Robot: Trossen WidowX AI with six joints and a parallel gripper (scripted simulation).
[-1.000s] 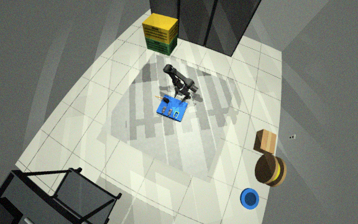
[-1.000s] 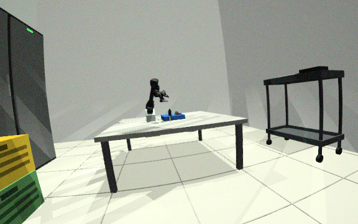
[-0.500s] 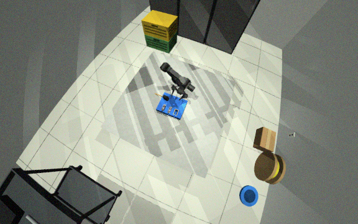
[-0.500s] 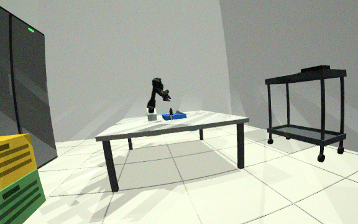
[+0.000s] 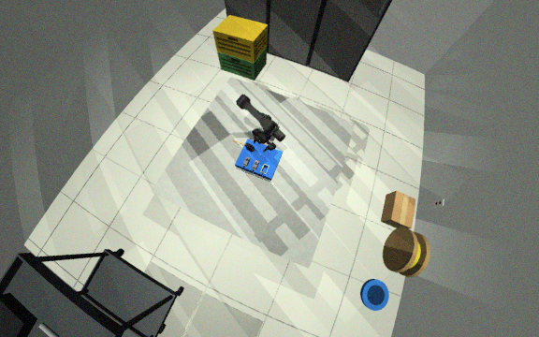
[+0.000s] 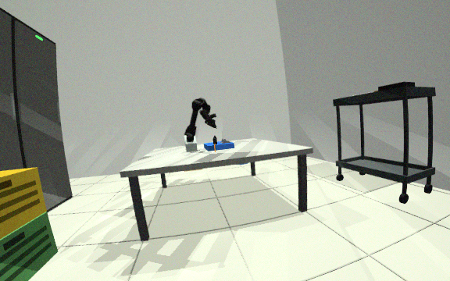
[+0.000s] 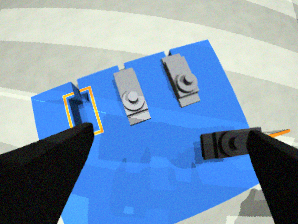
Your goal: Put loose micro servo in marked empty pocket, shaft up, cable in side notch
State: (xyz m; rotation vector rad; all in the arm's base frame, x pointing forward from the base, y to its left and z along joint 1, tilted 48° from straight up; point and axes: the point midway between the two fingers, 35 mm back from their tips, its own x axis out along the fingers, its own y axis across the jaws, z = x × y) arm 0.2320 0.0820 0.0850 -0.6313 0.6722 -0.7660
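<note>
The blue deck lies 170 mm below my gripper tip, 30 mm behind it and 10 mm to the left of it.
</note>
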